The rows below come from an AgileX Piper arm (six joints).
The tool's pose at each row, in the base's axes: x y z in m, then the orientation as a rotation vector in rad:
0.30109 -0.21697 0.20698 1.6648 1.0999 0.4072
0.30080 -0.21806 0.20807 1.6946 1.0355 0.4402
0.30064 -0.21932 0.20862 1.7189 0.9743 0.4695
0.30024 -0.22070 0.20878 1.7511 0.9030 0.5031
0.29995 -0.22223 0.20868 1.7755 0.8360 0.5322
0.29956 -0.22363 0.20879 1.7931 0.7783 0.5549
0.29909 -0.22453 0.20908 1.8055 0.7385 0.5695
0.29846 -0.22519 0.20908 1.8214 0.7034 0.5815
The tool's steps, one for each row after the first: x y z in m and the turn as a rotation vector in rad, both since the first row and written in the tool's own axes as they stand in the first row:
-0.00131 0.00086 -0.00001 -0.0098 -0.0140 0.0632
-0.00256 0.00131 0.00038 -0.0207 -0.0283 0.1208
-0.00394 0.00130 0.00083 -0.0284 -0.0439 0.1898
-0.00531 0.00112 0.00153 -0.0386 -0.0600 0.2514
-0.00669 0.00108 0.00201 -0.0485 -0.0752 0.3022
-0.00774 0.00114 0.00208 -0.0544 -0.0860 0.3370
-0.00861 0.00087 0.00200 -0.0546 -0.0952 0.3696

